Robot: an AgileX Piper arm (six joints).
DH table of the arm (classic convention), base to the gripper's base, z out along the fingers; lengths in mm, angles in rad. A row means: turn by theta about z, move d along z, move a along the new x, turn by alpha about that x. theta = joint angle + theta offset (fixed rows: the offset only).
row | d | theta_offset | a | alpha
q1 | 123 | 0 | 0 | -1.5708
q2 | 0 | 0.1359 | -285 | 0
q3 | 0 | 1.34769 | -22 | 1.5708
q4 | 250.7 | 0 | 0 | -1.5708
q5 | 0 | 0 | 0 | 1.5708
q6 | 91 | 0 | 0 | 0
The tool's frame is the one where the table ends.
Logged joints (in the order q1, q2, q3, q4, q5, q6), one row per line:
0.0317 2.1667 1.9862 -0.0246 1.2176 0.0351
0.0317 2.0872 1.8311 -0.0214 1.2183 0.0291
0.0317 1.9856 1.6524 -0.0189 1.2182 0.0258
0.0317 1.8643 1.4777 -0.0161 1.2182 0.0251
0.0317 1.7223 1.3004 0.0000 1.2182 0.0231
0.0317 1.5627 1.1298 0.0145 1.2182 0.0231
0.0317 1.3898 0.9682 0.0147 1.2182 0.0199
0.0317 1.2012 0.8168 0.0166 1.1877 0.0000
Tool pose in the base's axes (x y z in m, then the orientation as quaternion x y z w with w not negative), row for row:
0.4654 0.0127 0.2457 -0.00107 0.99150 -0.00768 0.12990
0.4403 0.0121 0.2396 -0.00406 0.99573 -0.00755 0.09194
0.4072 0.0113 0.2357 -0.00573 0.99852 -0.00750 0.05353
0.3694 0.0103 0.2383 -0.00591 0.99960 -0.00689 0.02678
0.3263 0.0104 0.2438 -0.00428 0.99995 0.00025 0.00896
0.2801 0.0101 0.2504 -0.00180 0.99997 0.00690 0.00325
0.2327 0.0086 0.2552 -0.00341 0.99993 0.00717 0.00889
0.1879 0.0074 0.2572 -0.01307 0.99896 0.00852 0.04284
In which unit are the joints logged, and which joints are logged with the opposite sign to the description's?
The joints are logged in radians. Opposite sign: q3.
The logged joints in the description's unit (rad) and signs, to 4 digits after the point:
0.0317 2.1667 -1.9862 -0.0246 1.2176 0.0351
0.0317 2.0872 -1.8311 -0.0214 1.2183 0.0291
0.0317 1.9856 -1.6524 -0.0189 1.2182 0.0258
0.0317 1.8643 -1.4777 -0.0161 1.2182 0.0251
0.0317 1.7223 -1.3004 0.0000 1.2182 0.0231
0.0317 1.5627 -1.1298 0.0145 1.2182 0.0231
0.0317 1.3898 -0.9682 0.0147 1.2182 0.0199
0.0317 1.2012 -0.8168 0.0166 1.1877 0.0000

